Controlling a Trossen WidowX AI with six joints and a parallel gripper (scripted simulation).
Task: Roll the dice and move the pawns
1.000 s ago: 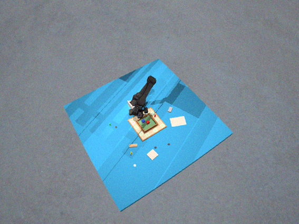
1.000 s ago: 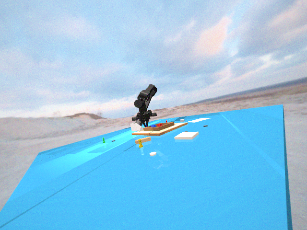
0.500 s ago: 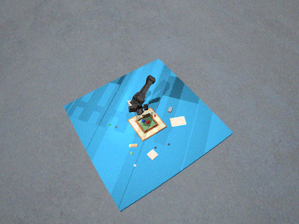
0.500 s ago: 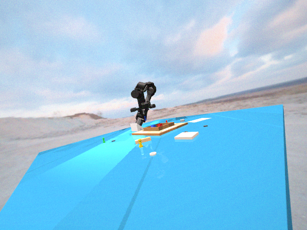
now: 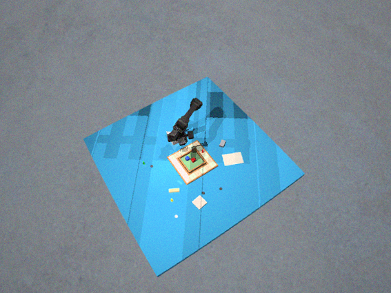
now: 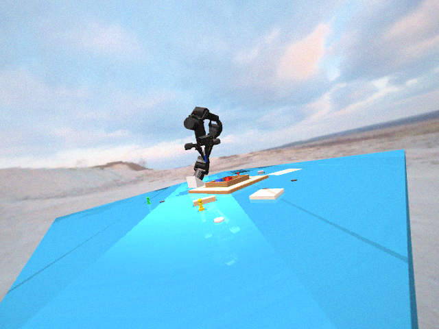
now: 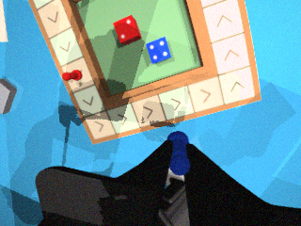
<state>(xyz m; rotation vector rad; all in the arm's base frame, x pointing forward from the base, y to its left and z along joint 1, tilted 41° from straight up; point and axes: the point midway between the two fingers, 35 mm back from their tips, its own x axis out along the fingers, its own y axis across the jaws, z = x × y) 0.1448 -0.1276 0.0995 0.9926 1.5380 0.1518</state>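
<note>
The green tray lies 14 cm below my gripper tip, 11 cm ahead of it and 1 cm to the left of it. Round my gripper tip: red pawn: 13 cm to the left, 12 cm below, 10 cm ahead; blue pawn: 1 cm above; green pawn: 29 cm to the right, 13 cm below, 11 cm behind.
</note>
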